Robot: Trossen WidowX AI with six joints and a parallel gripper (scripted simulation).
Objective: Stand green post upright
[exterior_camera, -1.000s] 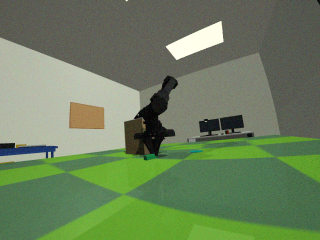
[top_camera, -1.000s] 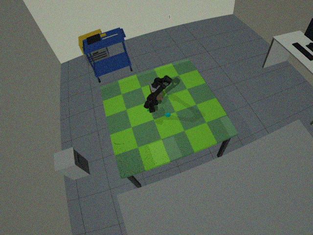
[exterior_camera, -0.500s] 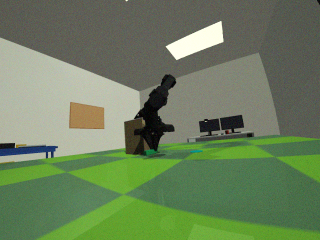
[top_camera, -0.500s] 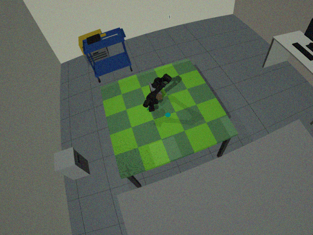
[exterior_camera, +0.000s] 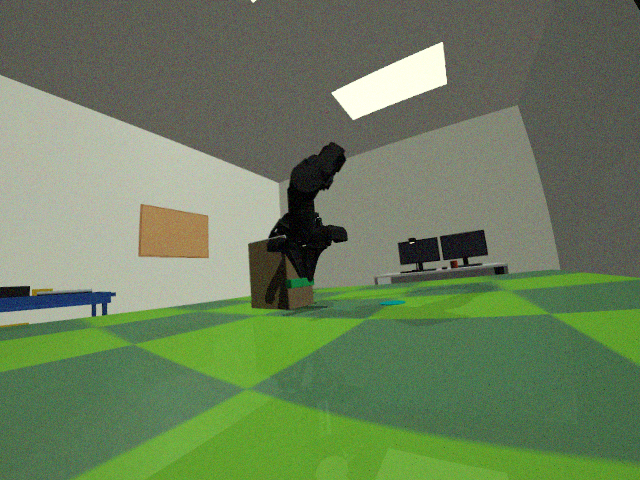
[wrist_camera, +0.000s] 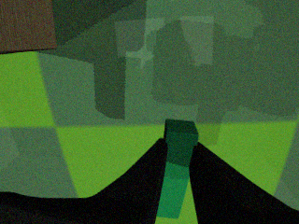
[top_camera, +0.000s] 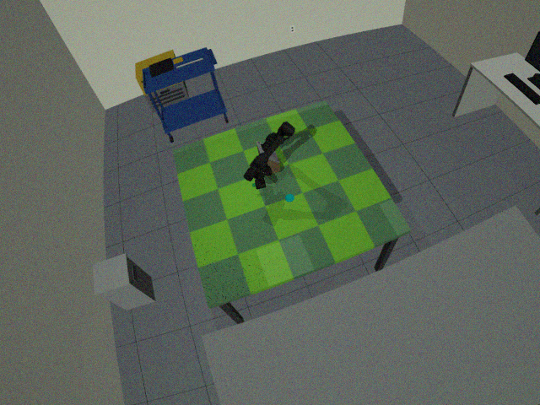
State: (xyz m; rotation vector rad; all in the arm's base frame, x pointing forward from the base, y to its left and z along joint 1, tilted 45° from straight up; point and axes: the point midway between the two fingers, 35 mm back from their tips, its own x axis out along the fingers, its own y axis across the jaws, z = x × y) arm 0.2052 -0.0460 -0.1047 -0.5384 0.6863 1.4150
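The cyan circle lies 13 cm ahead of my gripper tip, 15 cm to the left of it and 7 cm below it. From my gripper tip the other things lie so: green post: 2 cm to the right.
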